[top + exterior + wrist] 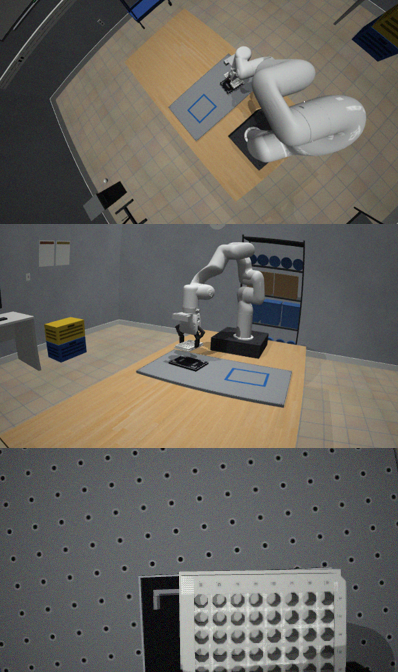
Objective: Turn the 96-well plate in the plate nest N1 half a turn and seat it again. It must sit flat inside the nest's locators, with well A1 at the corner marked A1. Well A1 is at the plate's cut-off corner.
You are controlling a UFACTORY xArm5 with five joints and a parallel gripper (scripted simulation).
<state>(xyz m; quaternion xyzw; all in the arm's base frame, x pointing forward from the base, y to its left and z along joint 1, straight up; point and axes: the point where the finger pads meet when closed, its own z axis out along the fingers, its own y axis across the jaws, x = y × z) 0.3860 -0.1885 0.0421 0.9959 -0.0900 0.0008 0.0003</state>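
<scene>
My hand is 10 mm above the white 96-well plate. The rest, counted from my hand: black plate nest (100 mm below); A1 mark (100 mm below, 70 mm to the right, 60 mm behind).
</scene>
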